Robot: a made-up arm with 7 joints.
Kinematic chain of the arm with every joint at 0, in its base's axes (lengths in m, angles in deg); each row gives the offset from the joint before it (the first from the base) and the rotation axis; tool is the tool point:
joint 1: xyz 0 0 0 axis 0 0.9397 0.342
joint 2: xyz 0 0 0 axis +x
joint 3: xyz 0 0 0 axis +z
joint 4: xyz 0.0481 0 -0.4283 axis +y
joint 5: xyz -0.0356 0 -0.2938 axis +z
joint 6: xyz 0 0 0 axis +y
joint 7: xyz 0 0 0 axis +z
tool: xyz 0 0 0
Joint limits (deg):
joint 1: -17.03..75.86
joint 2: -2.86..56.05
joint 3: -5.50..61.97
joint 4: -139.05..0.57
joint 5: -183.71..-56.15
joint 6: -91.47..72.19
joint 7: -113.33..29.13
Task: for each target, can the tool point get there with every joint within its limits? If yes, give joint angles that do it. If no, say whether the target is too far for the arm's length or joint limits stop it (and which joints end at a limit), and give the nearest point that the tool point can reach.
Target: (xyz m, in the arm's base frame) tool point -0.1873 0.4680 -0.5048
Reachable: yes | joints 32.20 37.27 20.20 -35.85 -114.46 -40.88 11.44
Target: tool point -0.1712 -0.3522 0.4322
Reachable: no: joint limits stop it (at a limit: joint 1, joint 2, joint 3, joint 4) | nearest point -0.2635 0.1877 -0.1403 | short by 0.792 m
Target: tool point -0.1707 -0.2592 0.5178
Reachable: no: joint limits stop it (at a limit: joint 1, joint 2, joint 3, joint 4) | nearest point 0.1339 0.3092 0.1041 | short by 0.766 m
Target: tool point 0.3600 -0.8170 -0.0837
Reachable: no: too far | nearest point 0.3795 -0.0810 -0.2038 | short by 0.746 m
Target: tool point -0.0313 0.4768 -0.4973
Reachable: yes | joints 26.28 42.51 7.95 -50.86 -172.53 -34.07 -9.09
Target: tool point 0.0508 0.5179 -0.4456
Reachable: yes | joints 20.50 46.98 11.64 -53.10 -127.69 49.74 17.44
